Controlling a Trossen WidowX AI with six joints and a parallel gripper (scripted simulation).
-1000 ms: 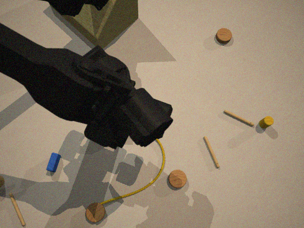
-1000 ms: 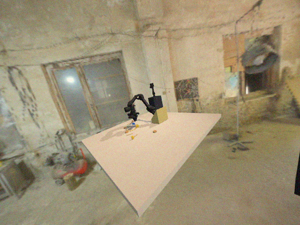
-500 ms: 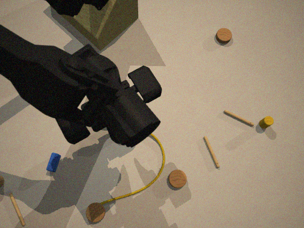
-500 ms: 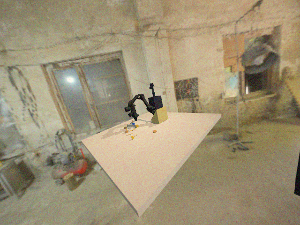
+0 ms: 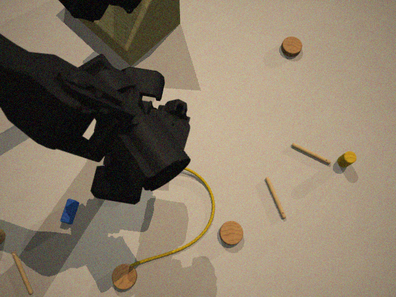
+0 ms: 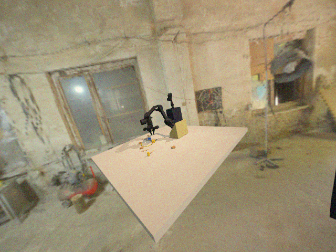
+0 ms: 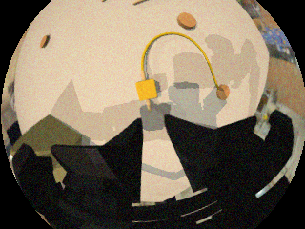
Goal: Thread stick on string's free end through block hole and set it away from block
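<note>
Right now the yellow block is 2 cm ahead of my gripper tip, 2 cm to the left of it and 8 cm below it. Round my gripper tip: blue block (1 cm behind, 15 cm to the right, 8 cm below); then thin wooden stick (2 cm ahead, 3 cm to the left, 8 cm below); then round wooden button (14 cm ahead, 14 cm to the right, 8 cm below).
</note>
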